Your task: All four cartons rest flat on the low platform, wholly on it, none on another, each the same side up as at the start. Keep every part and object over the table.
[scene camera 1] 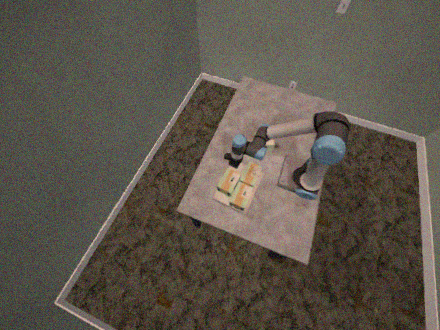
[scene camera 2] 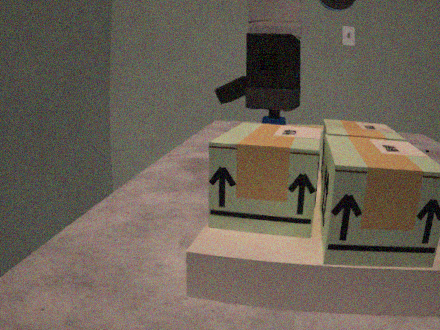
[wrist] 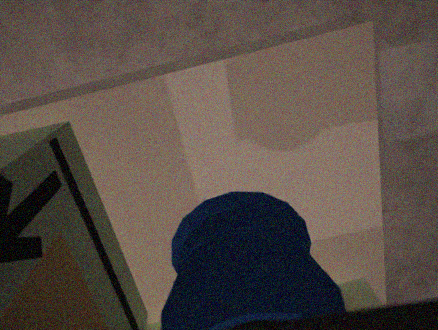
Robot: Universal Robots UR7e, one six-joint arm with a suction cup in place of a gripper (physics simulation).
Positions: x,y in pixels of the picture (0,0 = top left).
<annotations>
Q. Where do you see a low platform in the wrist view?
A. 294,115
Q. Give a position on a carton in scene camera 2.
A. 372,207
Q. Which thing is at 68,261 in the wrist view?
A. A carton.
</annotations>
